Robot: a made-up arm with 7 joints.
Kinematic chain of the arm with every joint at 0, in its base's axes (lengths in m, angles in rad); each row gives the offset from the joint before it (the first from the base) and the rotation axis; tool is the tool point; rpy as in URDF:
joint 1: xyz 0 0 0.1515 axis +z
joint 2: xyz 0 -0.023 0.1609 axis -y
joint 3: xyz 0 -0.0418 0.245 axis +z
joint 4: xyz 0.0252 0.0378 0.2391 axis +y
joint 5: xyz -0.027 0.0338 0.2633 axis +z
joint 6: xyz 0 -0.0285 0.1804 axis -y
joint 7: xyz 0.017 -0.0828 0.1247 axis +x
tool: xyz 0 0 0 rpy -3.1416 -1.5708 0
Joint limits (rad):
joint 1: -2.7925..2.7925
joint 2: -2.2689..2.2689
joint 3: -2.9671..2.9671
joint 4: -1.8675..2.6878
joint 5: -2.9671..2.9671
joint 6: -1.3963..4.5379
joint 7: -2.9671..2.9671
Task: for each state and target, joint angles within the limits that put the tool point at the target. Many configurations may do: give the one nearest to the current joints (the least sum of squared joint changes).
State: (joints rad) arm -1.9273 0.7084 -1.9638 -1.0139 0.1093 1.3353 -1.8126
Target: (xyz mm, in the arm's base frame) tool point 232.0 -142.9 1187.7
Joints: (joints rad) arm -2.0955 0.1430 -2.0781 -0.5914 0.1011 0.9441 -1.8126
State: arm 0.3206 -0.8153 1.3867 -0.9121 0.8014 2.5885 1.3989
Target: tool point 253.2 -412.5 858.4
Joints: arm -0.1358 -0.5440 1.2731 -1.1011 0.7185 2.4785 1.3989
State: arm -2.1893 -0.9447 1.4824 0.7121 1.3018 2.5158 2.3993
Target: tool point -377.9 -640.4 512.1
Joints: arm -2.3789 -1.1624 1.3793 0.6509 1.2544 2.4829 2.3993
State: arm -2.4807 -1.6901 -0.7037 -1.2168 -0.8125 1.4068 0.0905
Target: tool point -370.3 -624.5 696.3
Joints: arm -2.4647 -1.5155 -0.5894 -0.8051 -0.7992 1.2149 0.0905
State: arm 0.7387 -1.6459 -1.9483 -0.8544 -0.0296 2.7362 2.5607
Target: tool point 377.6 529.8 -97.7
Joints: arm 0.7186 -2.0412 -2.0848 -0.4447 -0.0298 2.5680 2.5607
